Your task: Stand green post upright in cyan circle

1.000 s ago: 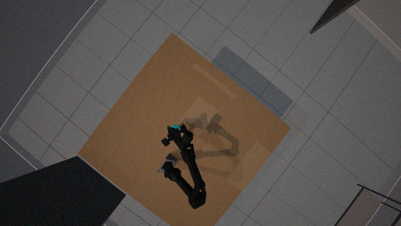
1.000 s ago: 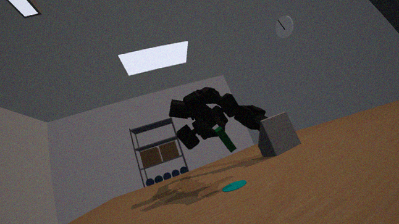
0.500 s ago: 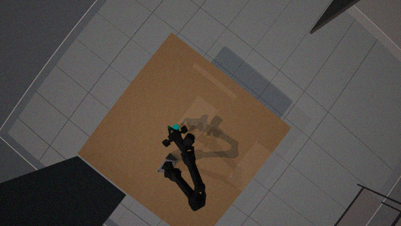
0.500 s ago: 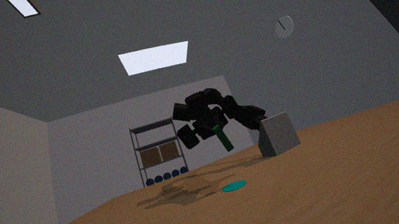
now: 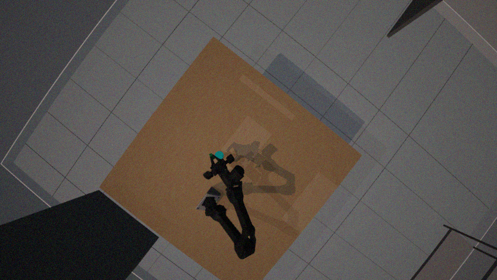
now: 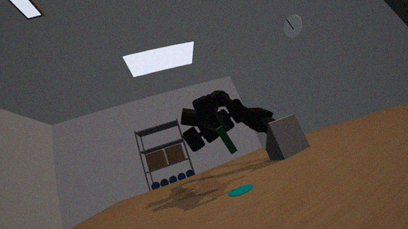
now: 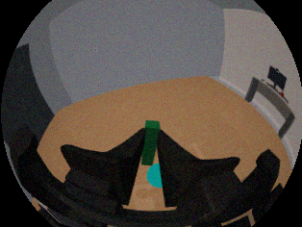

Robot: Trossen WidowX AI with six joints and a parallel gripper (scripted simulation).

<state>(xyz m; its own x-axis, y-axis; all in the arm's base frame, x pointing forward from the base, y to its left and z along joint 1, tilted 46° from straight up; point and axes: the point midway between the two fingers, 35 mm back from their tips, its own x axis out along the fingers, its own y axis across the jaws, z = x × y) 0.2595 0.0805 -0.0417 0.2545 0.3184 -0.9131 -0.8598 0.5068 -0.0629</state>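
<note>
Now: gripper tip 3 cm to the left of the cyan circle and 14 cm above it. From my gripper tip the other things lie so: green post 1 cm behind, 2 cm below.
</note>
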